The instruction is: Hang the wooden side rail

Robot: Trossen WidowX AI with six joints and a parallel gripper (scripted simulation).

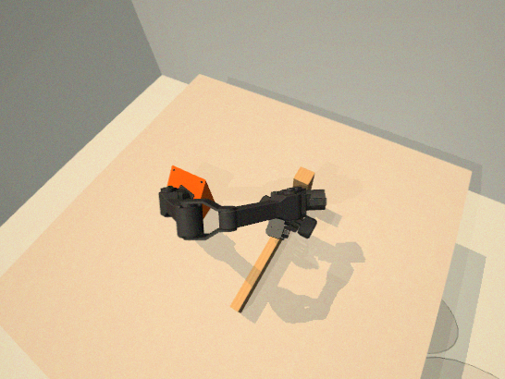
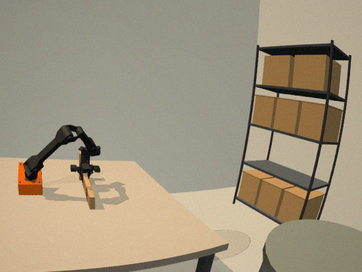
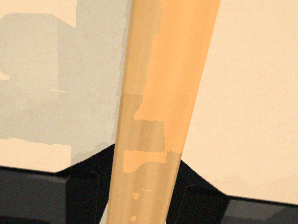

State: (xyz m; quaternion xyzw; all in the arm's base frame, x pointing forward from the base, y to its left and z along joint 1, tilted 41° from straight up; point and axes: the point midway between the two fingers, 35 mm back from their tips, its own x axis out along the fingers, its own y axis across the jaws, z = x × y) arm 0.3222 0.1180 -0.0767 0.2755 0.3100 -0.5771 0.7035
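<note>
My gripper tip is now 120 mm to the right of the headboard post, 50 mm below it and 20 mm past it.
</note>
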